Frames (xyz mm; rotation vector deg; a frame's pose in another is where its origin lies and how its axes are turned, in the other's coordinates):
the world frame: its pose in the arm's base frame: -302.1 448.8 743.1 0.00 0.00 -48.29
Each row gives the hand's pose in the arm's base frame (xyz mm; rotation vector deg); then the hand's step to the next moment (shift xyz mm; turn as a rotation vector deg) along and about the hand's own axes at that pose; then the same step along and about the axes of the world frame.
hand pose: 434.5 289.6 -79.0 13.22 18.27 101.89
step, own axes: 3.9 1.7 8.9 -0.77 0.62 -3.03
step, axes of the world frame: -2.9 3.1 8.9 -0.05 -1.79 -2.63
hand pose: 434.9 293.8 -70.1 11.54 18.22 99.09
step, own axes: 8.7 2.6 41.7 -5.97 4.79 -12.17
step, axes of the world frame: -3.2 14.8 39.9 1.09 -10.54 -9.71
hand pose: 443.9 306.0 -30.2 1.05 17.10 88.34
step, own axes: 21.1 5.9 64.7 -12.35 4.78 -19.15
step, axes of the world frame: -19.3 26.9 59.8 5.76 -16.58 -15.30
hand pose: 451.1 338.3 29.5 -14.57 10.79 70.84
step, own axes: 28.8 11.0 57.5 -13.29 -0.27 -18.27
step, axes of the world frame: -35.2 30.0 46.0 10.34 -14.65 -13.75
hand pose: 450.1 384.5 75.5 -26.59 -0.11 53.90
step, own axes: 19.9 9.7 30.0 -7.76 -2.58 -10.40
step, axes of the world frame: -24.9 19.9 19.4 8.08 -7.92 -6.86
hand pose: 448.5 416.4 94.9 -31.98 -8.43 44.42
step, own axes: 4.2 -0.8 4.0 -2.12 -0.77 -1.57
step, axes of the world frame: -1.6 4.4 3.5 1.59 -2.11 -0.76
